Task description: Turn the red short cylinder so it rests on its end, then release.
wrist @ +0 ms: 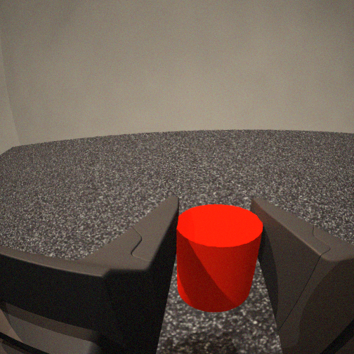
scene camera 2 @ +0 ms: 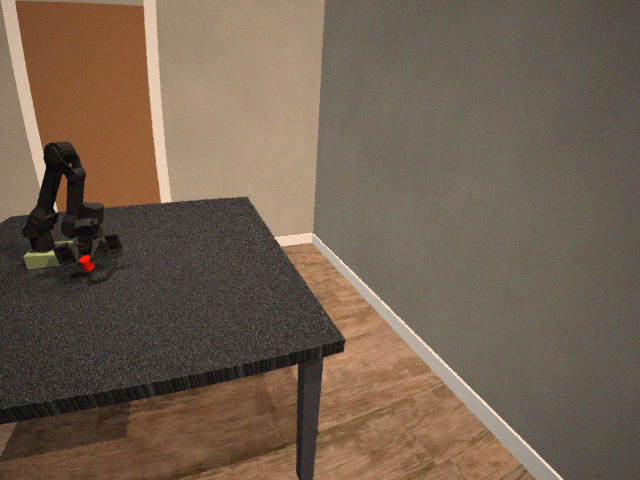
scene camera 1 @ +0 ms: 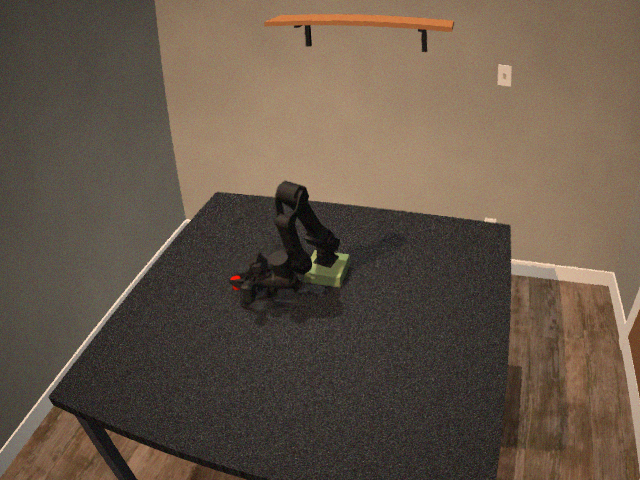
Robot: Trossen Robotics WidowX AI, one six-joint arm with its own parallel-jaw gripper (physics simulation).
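The red short cylinder [scene camera 1: 235, 279] [scene camera 2: 87, 264] [wrist: 216, 267] is between the two fingers near their tips, with one flat end facing up in the wrist view. It looks close to upright, slightly tilted in scene camera 2. My gripper [scene camera 1: 238, 283] [scene camera 2: 85, 259] [wrist: 215, 206] is shut on the cylinder's curved sides and points outward, low over the dark table [scene camera 1: 361, 361] [scene camera 2: 180, 310] [wrist: 100, 200]. Fingers hide part of the cylinder in scene camera 1. Whether its lower end touches the table is hard to tell.
A light green block [scene camera 1: 331, 277] [scene camera 2: 41, 259] is at the foot of the arm, behind the gripper. An orange shelf [scene camera 1: 356, 20] is on the wall above and beyond the table. The table's far edge and a wall show beyond the fingers in the wrist view.
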